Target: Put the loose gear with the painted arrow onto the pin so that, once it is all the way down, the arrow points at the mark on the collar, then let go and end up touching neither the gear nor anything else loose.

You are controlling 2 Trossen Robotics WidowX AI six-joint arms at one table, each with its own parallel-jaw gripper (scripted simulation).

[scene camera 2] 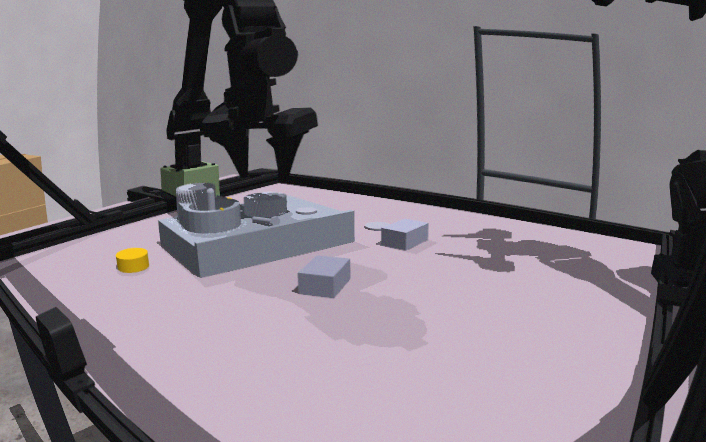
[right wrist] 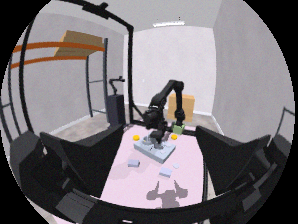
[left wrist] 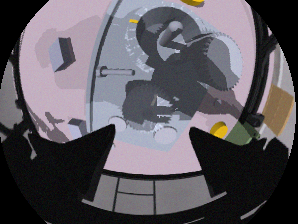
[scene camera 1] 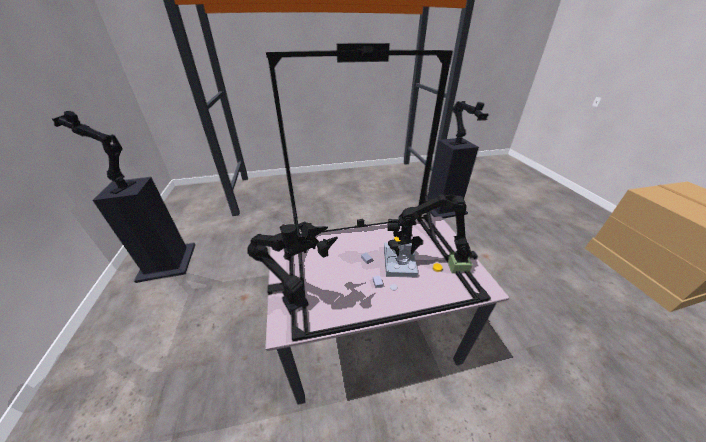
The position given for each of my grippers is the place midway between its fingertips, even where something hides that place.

Observation:
I see my left gripper [scene camera 2: 263, 179], my right gripper [scene camera 1: 332, 232] and a round collar [scene camera 2: 214, 221].
My left gripper is seen too in the left wrist view [left wrist: 153, 130]. My right gripper shows as well in the right wrist view [right wrist: 160, 129].

